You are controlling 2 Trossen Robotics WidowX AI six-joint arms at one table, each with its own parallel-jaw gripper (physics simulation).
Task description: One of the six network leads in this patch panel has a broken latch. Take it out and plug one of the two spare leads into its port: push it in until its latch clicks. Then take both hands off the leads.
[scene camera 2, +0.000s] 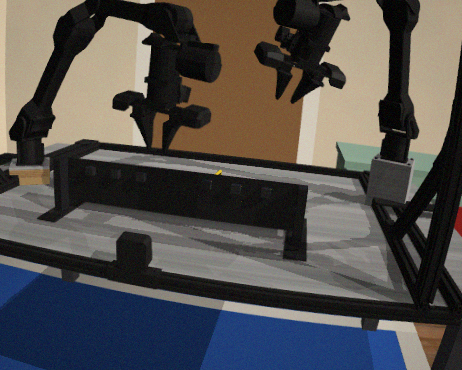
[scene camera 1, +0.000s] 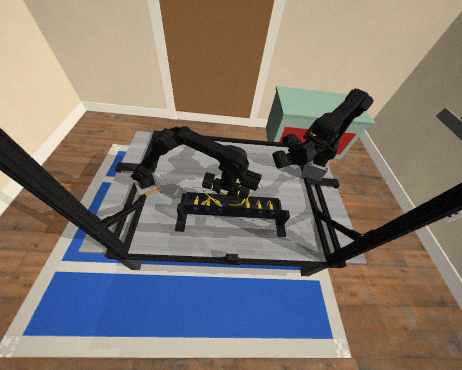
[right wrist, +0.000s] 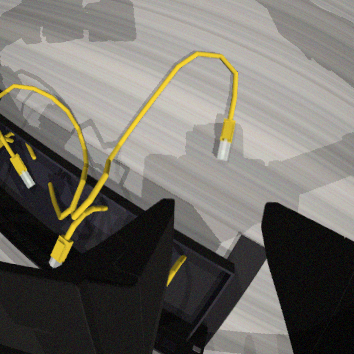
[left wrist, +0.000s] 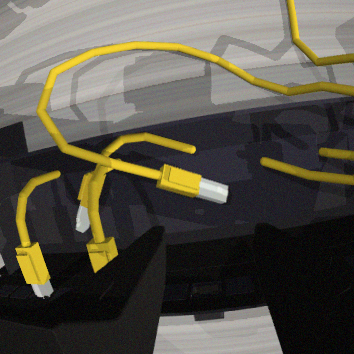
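Seen in the pictures: left gripper, fingertip midpoint: [scene camera 2: 156, 150] [scene camera 1: 223, 194] [left wrist: 209, 236]; right gripper, fingertip midpoint: [scene camera 2: 284, 100] [right wrist: 219, 212]; left arm's base, origin of the base link: [scene camera 2: 29, 162] [scene camera 1: 146, 182]; right arm's base, origin of the base link: [scene camera 2: 394, 159] [scene camera 1: 319, 161].
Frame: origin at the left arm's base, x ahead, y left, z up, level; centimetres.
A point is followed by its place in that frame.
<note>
The black patch panel [scene camera 1: 231, 211] {x 27.2, y -35.0, z 3.0 cm} [scene camera 2: 175, 195] {x 28.5, y -35.5, z 1.6 cm} stands across the table, with yellow leads along it. A loose yellow lead [left wrist: 180, 180] {x 25.1, y -26.9, z 0.5 cm} [right wrist: 19, 167] {x 25.5, y -27.4, z 0.1 cm} lies tilted over the panel's tray, its clear plug out of any port. Another lead [left wrist: 86, 191] {x 19.1, y -23.1, z -0.8 cm} slants behind a lead [left wrist: 102, 254] {x 20.4, y -26.7, z 5.1 cm} at the ports. A lead [left wrist: 33, 265] {x 15.5, y -24.5, z 4.7 cm} shows at the far left in the left wrist view. A spare lead [right wrist: 227, 131] {x 51.7, y -24.7, z -3.1 cm} lies on the table behind the panel. My left gripper [scene camera 2: 157, 149] {x 26.4, y -28.3, z 8.5 cm} [left wrist: 209, 236] {x 26.4, y -28.3, z 8.5 cm} is open above the panel, empty. My right gripper [scene camera 2: 286, 100] {x 51.3, y -32.4, z 19.6 cm} [right wrist: 219, 212] {x 51.3, y -32.4, z 19.6 cm} is open, high at the right, empty.
Black frame rails [scene camera 1: 175, 258] [scene camera 2: 220, 289] edge the grey table [scene camera 1: 155, 240] {x -6.0, y -28.1, z -4.4 cm} [scene camera 2: 340, 220] {x 63.7, y -40.7, z -4.4 cm}. A black block [scene camera 2: 134, 250] {x 17.4, y -52.7, z -0.5 cm} sits on the front rail. A green cabinet [scene camera 1: 300, 100] stands behind at the right. Looping yellow cable runs behind the panel.
</note>
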